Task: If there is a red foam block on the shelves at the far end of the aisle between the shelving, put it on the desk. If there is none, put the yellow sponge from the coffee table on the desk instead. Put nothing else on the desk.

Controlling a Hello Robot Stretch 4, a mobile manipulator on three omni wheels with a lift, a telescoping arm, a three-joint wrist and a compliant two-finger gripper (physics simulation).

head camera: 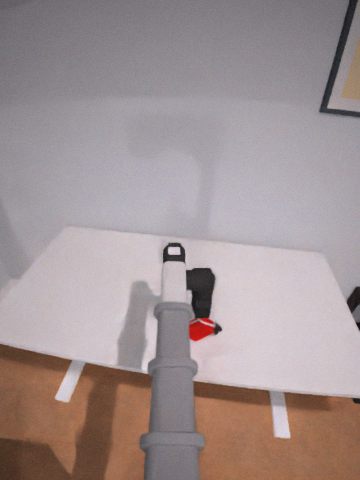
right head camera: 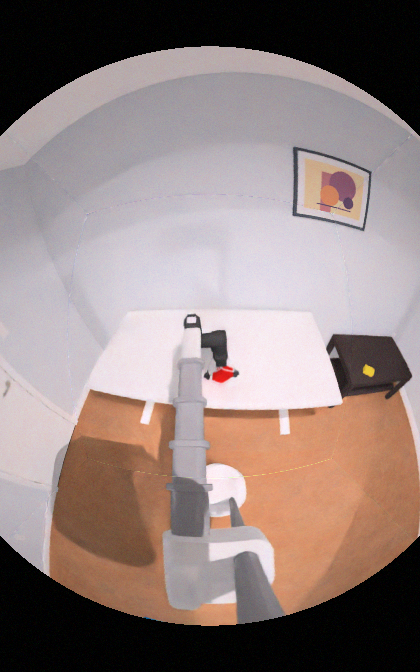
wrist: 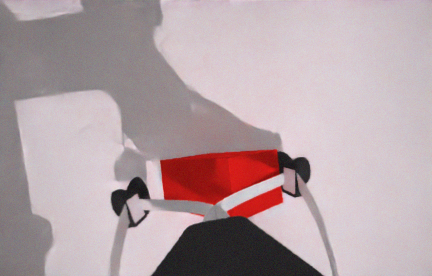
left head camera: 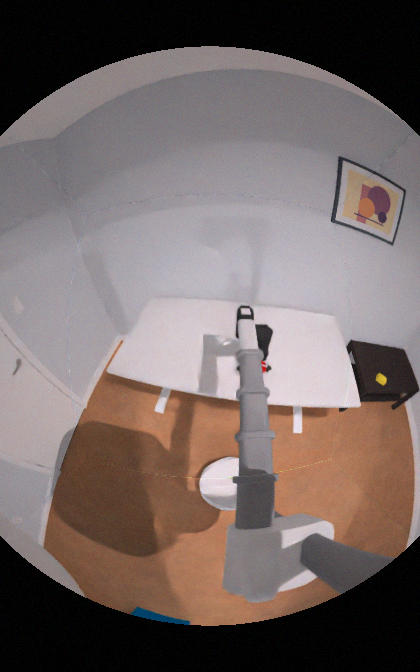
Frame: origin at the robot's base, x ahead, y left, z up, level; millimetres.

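Where they show: gripper, fingertip midpoint: (head camera: 196, 332).
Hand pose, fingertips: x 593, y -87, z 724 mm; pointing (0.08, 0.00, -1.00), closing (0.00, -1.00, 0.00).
After its pixels a point has its place.
The red foam block (head camera: 201, 330) @[x 572, y -100, z 769 mm] (left head camera: 264, 367) (right head camera: 223, 376) (wrist: 200, 175) @[x 605, y -80, z 776 mm] rests on the white desk (head camera: 280, 320) @[x 660, y -439, z 693 mm] (left head camera: 305, 350) (right head camera: 280, 360) (wrist: 360, 100) @[x 647, y -267, z 693 mm], right of the arm in the head view. My gripper (right head camera: 222, 374) (wrist: 211, 179) @[x 593, y -87, z 724 mm] is open around it. In the wrist view a gap shows between the left fingertip and the block; the right fingertip is right beside the block, and I cannot tell whether it touches. The yellow sponge (left head camera: 381, 379) (right head camera: 368, 370) lies on the dark coffee table (left head camera: 395, 362) (right head camera: 385, 350). The shelves do not show.
The coffee table stands close to the desk's right end. A wall rises behind the desk. My extended arm (head camera: 172, 405) @[x 217, y 0, z 1139 mm] (left head camera: 254, 415) (right head camera: 190, 425) reaches over the desk's front edge. A round white object (left head camera: 217, 482) (right head camera: 230, 485) is low down beside the arm.
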